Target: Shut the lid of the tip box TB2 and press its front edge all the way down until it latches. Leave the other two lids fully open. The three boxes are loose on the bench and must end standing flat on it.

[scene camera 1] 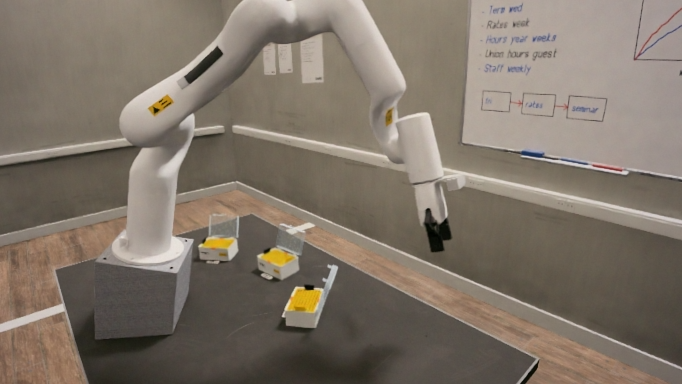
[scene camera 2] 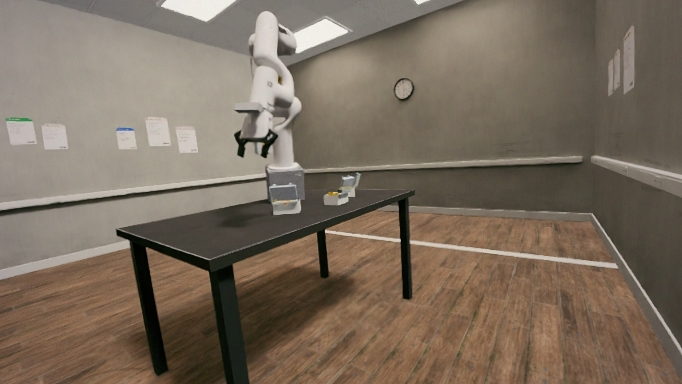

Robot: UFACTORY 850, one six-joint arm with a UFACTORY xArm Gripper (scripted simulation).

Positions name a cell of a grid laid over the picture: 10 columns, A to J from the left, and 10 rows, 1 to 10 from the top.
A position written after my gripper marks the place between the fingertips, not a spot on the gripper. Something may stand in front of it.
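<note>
My gripper (scene camera 2: D5). A tip box (scene camera 1: E8). A tip box (scene camera 1: D6).
</note>
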